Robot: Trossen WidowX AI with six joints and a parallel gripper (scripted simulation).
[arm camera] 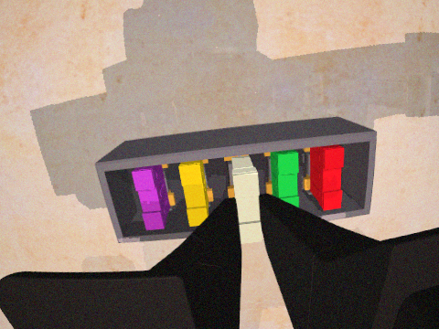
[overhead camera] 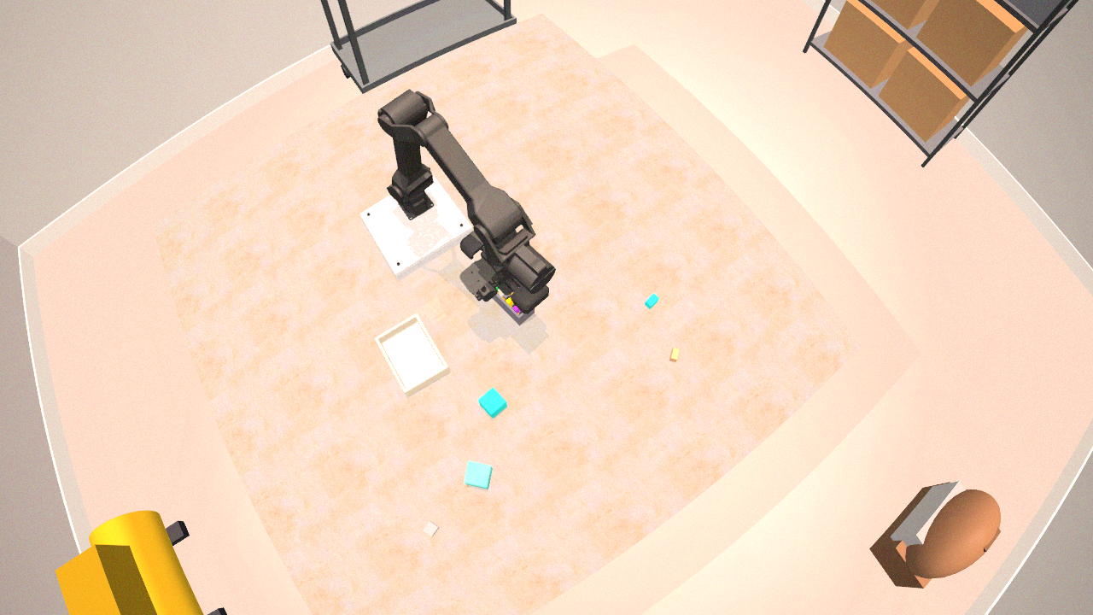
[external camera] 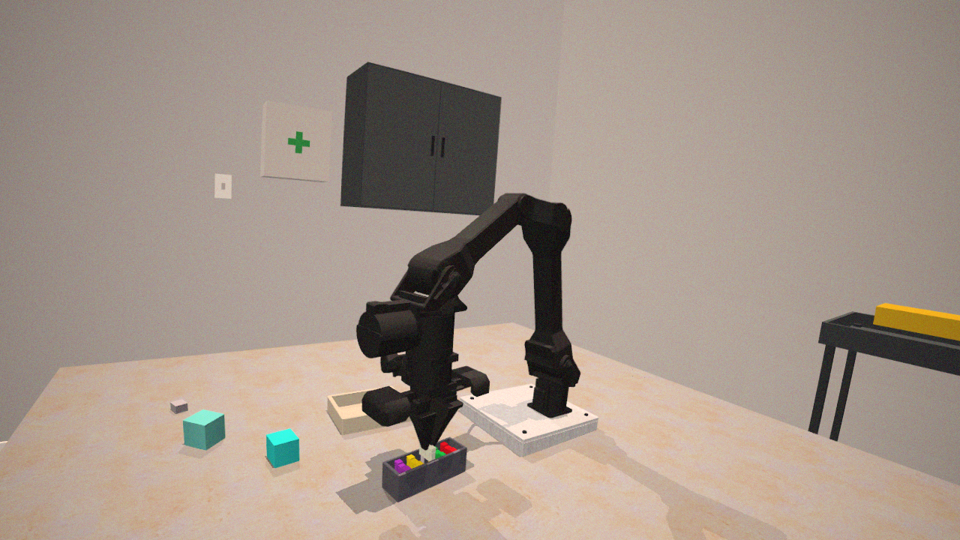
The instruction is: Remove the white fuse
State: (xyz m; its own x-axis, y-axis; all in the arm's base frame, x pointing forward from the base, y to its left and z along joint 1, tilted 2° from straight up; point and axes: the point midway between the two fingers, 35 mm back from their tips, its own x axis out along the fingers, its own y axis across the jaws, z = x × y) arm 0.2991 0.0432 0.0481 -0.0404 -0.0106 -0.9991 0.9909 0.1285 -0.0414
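Now: the green fuse 30 mm below my gripper tip and 20 mm behind it. The rest, counted from my gripper tip: red fuse: 40 mm behind, 30 mm below, 10 mm to the right; yellow fuse: 30 mm below, 20 mm ahead; white fuse: 10 mm below.
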